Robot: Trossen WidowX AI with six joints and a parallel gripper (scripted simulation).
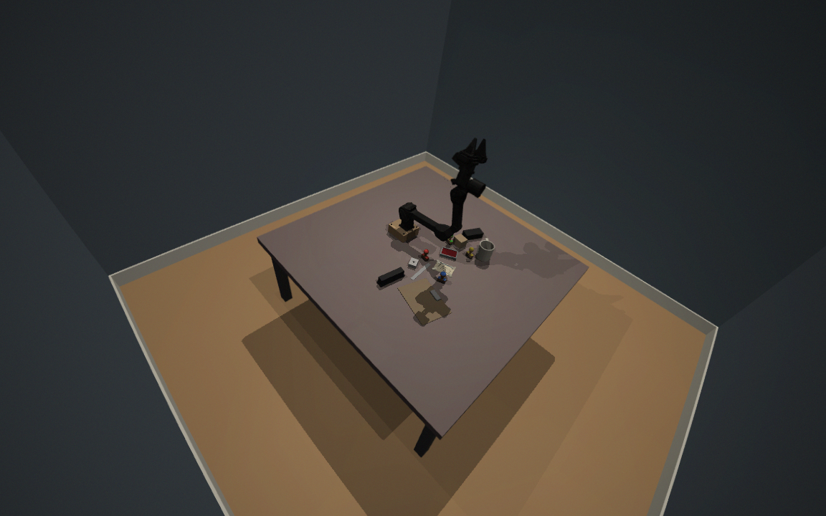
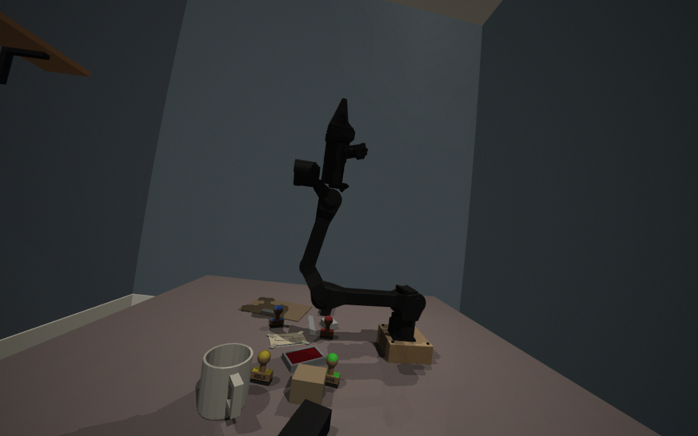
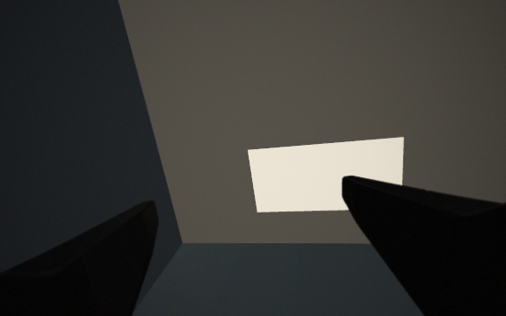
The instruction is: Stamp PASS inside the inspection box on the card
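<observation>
The green-knobbed PASS stamp is 63 cm below my gripper tip, 6 cm to the left of it and 5 cm behind it. Also, from my gripper tip: tan box 63 cm below, 9 cm to the left; then white mug 62 cm below, 14 cm to the left, 14 cm ahead; then yellow-knobbed stamp 63 cm below, 10 cm ahead, 6 cm to the left.
</observation>
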